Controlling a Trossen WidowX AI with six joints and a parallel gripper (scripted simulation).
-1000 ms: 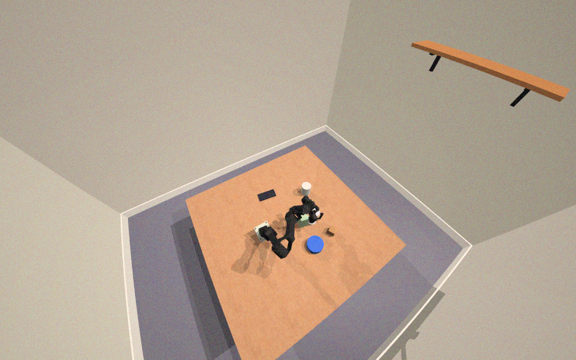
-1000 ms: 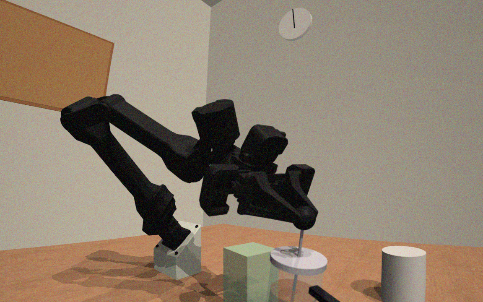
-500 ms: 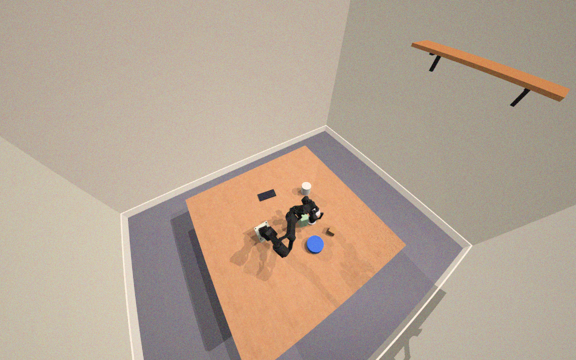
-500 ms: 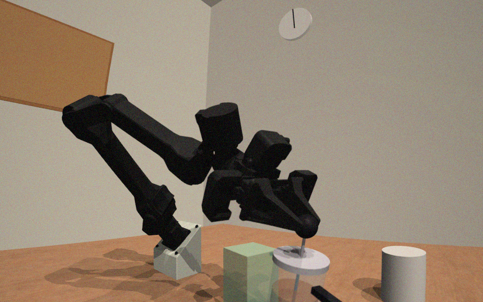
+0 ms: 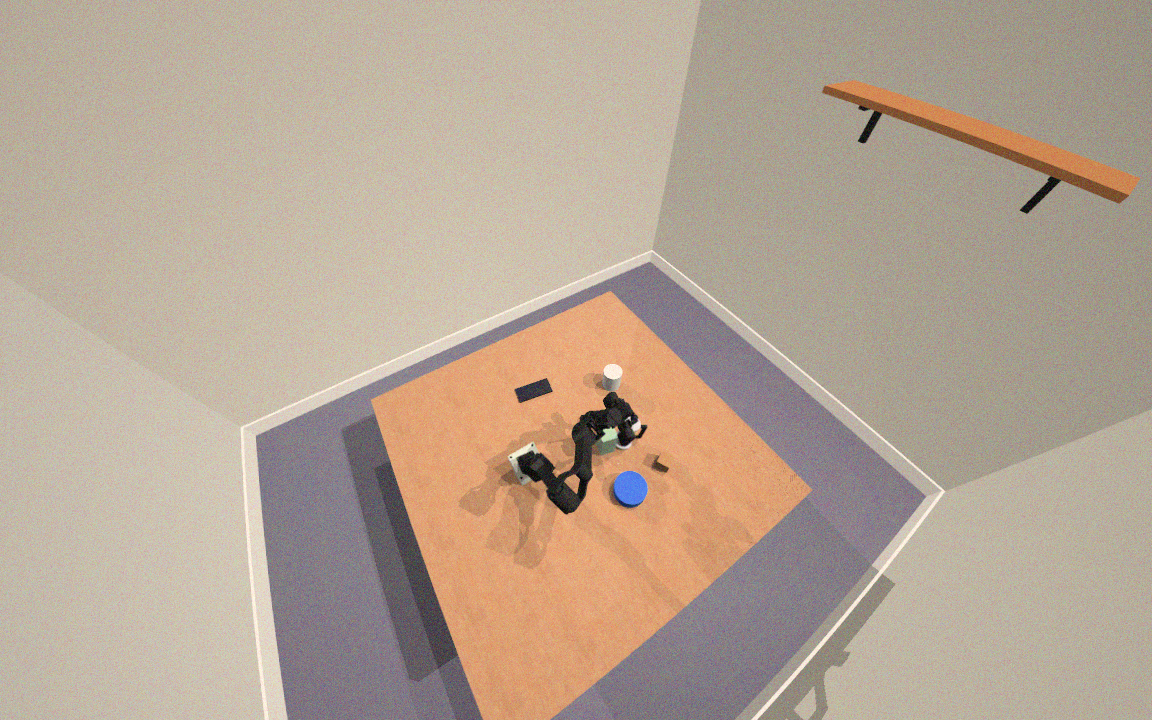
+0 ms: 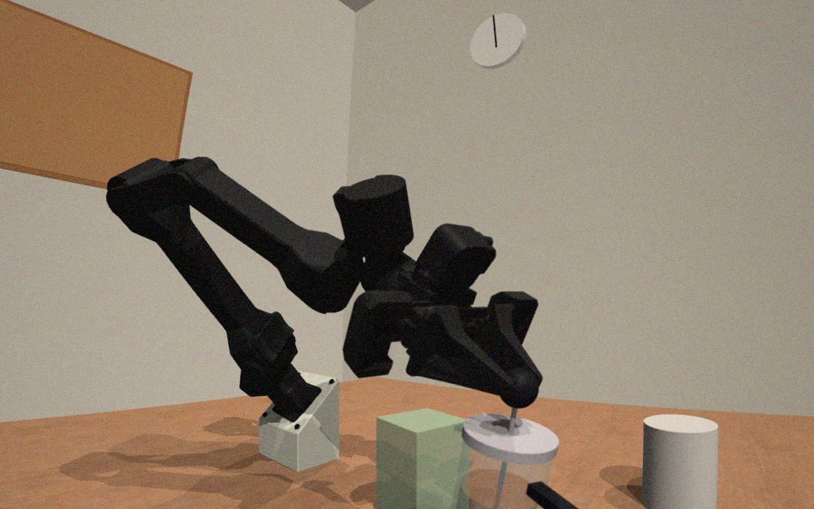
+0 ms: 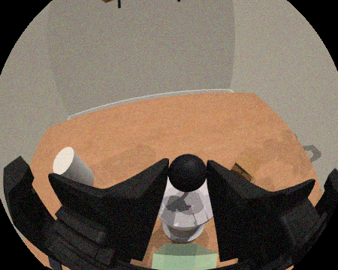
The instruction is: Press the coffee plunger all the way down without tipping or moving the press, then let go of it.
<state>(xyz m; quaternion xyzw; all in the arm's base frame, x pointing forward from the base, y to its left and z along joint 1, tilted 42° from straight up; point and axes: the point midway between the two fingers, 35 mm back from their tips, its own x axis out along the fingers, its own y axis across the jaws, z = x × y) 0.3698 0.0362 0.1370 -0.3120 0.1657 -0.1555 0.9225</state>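
Now: gripper tip 90 mm above the coffee press and 10 mm past it. From my gripper tip the other things lie so: small brown block: 150 mm to the right, 150 mm below, 50 mm ahead; then blue disc: 180 mm to the right, 150 mm below, 120 mm behind; then pale green block: 110 mm below, 110 mm behind, 10 mm to the left.
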